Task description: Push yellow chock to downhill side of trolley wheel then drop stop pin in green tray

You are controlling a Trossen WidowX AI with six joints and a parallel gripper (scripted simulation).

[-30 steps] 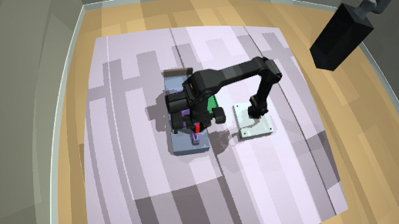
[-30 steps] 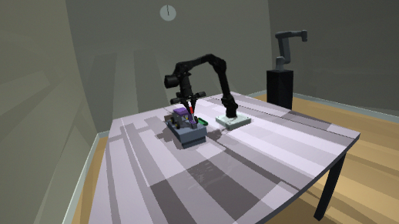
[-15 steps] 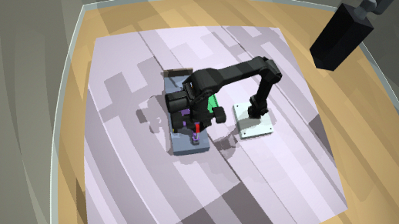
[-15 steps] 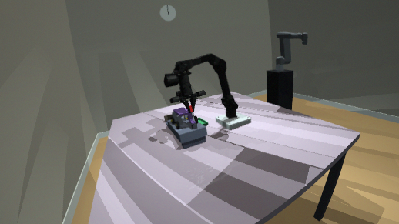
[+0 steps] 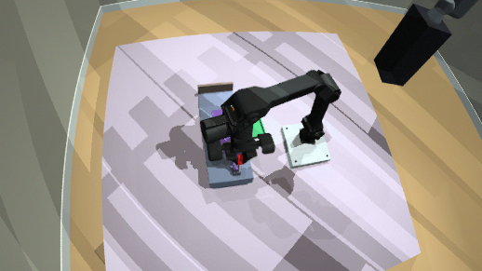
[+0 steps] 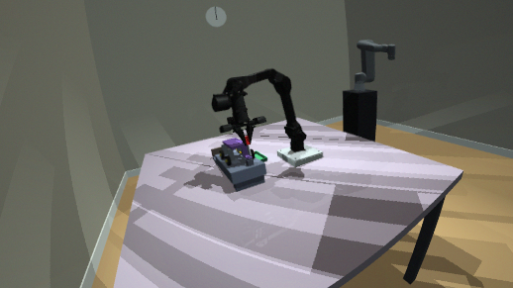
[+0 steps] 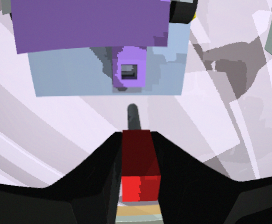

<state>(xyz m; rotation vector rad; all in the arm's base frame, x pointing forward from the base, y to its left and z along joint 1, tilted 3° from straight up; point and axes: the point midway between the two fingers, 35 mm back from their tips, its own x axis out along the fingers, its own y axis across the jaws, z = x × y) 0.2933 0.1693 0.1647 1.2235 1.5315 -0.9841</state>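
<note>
My gripper tip is 220 mm to the left of the green tray, 180 mm above it and 70 mm past it. Also, from my gripper tip: yellow chock: 220 mm to the right, 90 mm below, 20 mm ahead; red-headed stop pin: right at my gripper tip; purple trolley: 120 mm to the right, 60 mm below, 50 mm ahead.
</note>
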